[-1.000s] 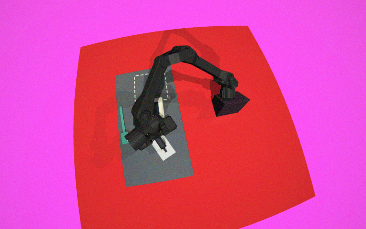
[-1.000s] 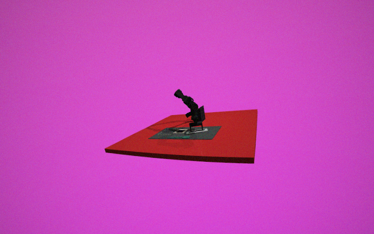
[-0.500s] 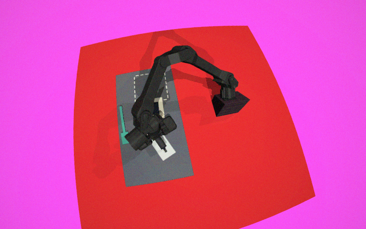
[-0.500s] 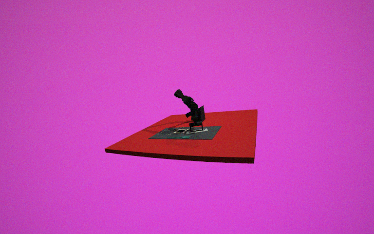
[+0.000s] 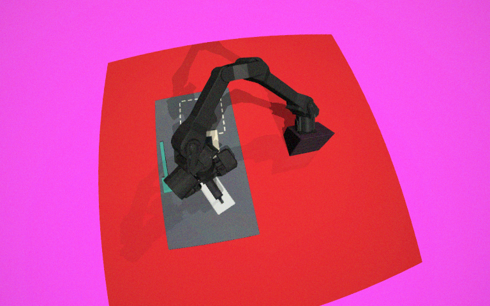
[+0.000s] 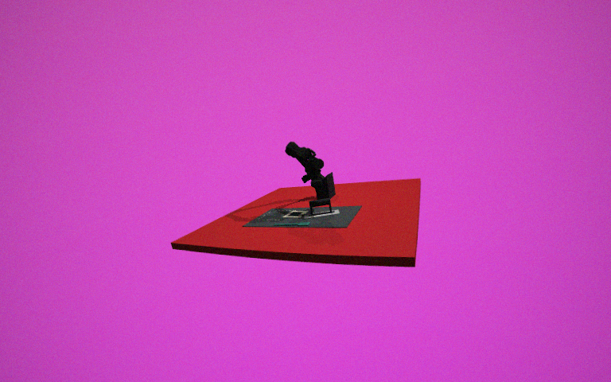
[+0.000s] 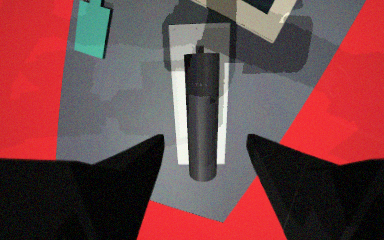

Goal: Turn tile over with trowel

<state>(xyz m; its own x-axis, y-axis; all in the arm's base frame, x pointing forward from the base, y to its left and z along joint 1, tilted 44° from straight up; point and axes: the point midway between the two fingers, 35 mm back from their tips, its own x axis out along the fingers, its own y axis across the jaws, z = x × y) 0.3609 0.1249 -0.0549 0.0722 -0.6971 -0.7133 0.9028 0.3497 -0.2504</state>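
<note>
Right now the grey mat is 13 cm below my gripper tip, 11 cm to the right of it and 4 cm ahead of it. Also, from my gripper tip: teal trowel: 17 cm ahead, 11 cm below, 8 cm to the right; then tile: 17 cm to the right, 11 cm below, 1 cm ahead.
</note>
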